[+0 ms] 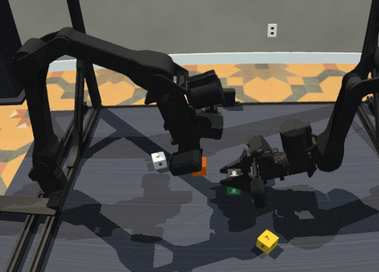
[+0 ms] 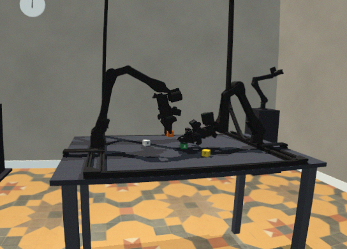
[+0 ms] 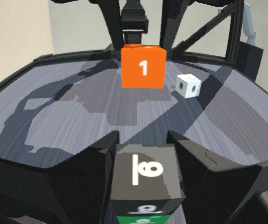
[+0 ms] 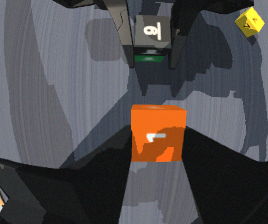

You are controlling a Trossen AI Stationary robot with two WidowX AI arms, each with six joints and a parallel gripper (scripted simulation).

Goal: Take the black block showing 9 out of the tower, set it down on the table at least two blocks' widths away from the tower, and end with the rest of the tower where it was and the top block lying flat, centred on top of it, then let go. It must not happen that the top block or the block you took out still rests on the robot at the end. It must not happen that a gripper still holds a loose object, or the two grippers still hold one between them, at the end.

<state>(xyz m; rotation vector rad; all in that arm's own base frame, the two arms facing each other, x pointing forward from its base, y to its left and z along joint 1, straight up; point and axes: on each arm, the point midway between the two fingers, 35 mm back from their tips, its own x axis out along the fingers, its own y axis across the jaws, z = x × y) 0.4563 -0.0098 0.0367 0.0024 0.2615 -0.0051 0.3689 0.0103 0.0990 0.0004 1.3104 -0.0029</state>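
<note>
The orange block is 1 cm to the left of my right hand and 4 cm below it. Also, from my right hand: yellow block (16 cm ahead, 15 cm to the left, 10 cm below).
</note>
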